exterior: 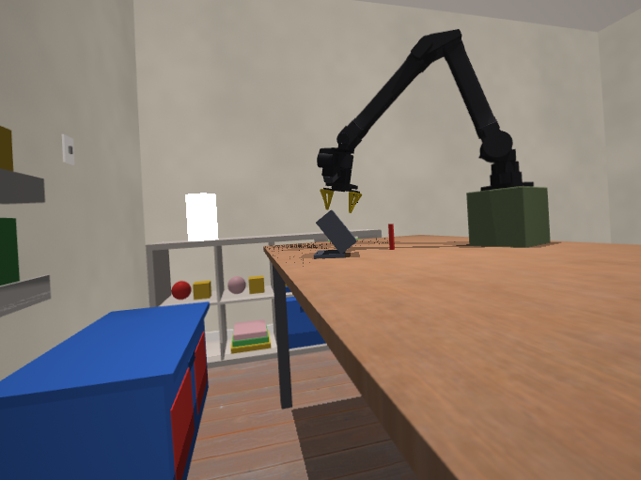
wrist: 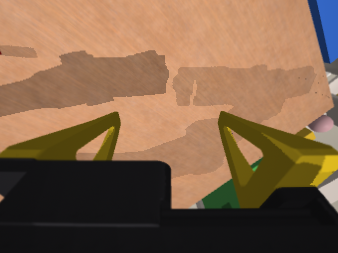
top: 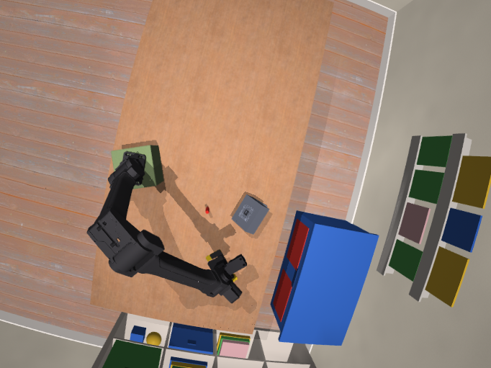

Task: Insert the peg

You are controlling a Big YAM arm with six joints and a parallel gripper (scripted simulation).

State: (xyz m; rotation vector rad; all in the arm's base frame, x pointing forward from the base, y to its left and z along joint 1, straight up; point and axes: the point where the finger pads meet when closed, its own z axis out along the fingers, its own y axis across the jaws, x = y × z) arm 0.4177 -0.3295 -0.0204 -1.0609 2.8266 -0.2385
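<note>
My hand is 19 cm to the right of the red peg, 10 cm past it and 10 cm above it.
</note>
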